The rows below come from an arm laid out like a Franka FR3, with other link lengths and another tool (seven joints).
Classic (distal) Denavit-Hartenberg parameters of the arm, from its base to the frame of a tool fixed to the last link. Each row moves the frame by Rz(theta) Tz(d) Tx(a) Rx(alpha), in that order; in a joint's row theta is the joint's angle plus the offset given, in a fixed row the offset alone. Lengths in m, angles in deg.
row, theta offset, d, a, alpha
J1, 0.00, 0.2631, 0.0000, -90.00
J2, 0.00, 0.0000, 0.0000, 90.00
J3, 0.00, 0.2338, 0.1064, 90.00
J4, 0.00, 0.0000, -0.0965, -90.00
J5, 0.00, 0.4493, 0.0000, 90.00
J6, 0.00, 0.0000, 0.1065, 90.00
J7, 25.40, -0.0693, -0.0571, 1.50
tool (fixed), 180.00, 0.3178, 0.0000, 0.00
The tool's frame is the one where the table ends.
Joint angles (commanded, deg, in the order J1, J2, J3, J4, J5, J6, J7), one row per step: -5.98 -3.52 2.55 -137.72 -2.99 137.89 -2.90; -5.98 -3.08 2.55 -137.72 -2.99 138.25 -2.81; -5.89 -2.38 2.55 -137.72 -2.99 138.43 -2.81; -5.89 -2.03 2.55 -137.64 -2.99 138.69 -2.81; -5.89 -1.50 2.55 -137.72 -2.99 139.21 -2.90; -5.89 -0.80 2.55 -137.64 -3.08 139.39 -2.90; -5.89 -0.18 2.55 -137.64 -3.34 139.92 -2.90; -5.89 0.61 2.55 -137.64 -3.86 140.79 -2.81; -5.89 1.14 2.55 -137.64 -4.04 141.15 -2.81; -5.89 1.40 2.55 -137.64 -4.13 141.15 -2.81; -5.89 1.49 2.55 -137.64 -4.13 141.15 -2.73; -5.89 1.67 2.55 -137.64 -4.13 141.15 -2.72; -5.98 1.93 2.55 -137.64 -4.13 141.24 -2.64; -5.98 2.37 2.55 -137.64 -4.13 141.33 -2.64
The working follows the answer.
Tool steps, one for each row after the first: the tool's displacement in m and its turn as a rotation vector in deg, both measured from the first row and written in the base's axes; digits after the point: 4 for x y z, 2 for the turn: -0.0003 0.0003 -0.0038 0.04 0.07 -0.08; -0.0027 0.0014 -0.0103 0.11 0.59 0.02; -0.0024 0.0016 -0.0127 0.14 0.60 0.03; -0.0034 0.0017 -0.0177 0.18 0.69 0.14; -0.0052 0.0019 -0.0236 0.18 1.13 0.21; -0.0061 0.0016 -0.0290 0.06 1.23 0.42; -0.0063 0.0010 -0.0356 -0.22 1.16 0.75; -0.0075 0.0010 -0.0403 -0.29 1.34 0.90; -0.0089 0.0009 -0.0428 -0.32 1.60 0.97; -0.0093 0.0010 -0.0436 -0.30 1.69 0.89; -0.0102 0.0011 -0.0453 -0.28 1.86 0.88; -0.0111 0.0005 -0.0477 -0.25 2.03 0.72; -0.0130 0.0007 -0.0517 -0.20 2.38 0.72
Tool pose at each row, in the base's axes (x y z in m, rotation vector in deg; rounded; the steps above come from the unrounded poses): 0.5534 -0.0108 0.0136 36.11 171.94 -0.19; 0.5531 -0.0106 0.0099 36.24 172.00 -0.15; 0.5507 -0.0094 0.0034 36.20 172.53 -0.21; 0.5510 -0.0093 0.0010 36.19 172.55 -0.17; 0.5500 -0.0091 -0.0041 36.04 172.68 -0.13; 0.5482 -0.0090 -0.0100 36.02 173.13 -0.26; 0.5473 -0.0092 -0.0153 35.71 173.26 -0.47; 0.5471 -0.0098 -0.0220 35.17 173.25 -0.85; 0.5459 -0.0099 -0.0266 34.97 173.45 -1.00; 0.5445 -0.0099 -0.0291 34.91 173.71 -1.12; 0.5441 -0.0098 -0.0300 35.05 173.77 -1.14; 0.5432 -0.0097 -0.0317 35.09 173.95 -1.16; 0.5423 -0.0103 -0.0340 35.38 174.06 -1.18; 0.5404 -0.0101 -0.0381 35.44 174.41 -1.22

